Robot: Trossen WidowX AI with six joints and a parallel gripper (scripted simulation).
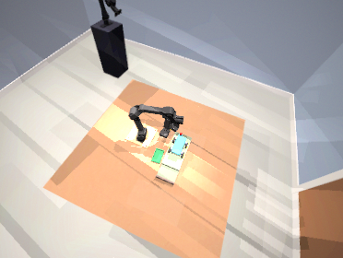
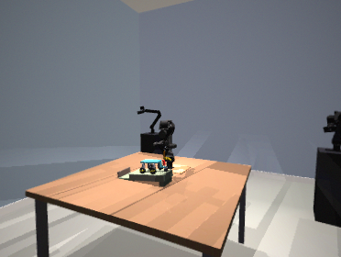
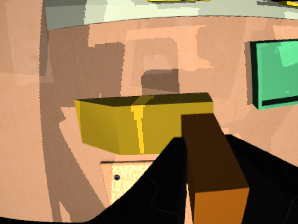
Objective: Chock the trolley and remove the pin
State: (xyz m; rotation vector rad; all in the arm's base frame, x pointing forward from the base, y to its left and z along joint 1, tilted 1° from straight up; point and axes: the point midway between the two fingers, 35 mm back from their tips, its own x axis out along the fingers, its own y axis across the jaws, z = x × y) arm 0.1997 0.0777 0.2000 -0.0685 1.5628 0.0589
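Now: the red-headed stop pin 100 mm ahead of my gripper tip, 60 mm to the left of it and 40 mm below it. Round my gripper tip: ramp 130 mm ahead, 40 mm to the right, 130 mm below; then blue trolley 130 mm ahead, 40 mm to the right, 60 mm below; then yellow chock 20 mm to the left, 10 mm below.
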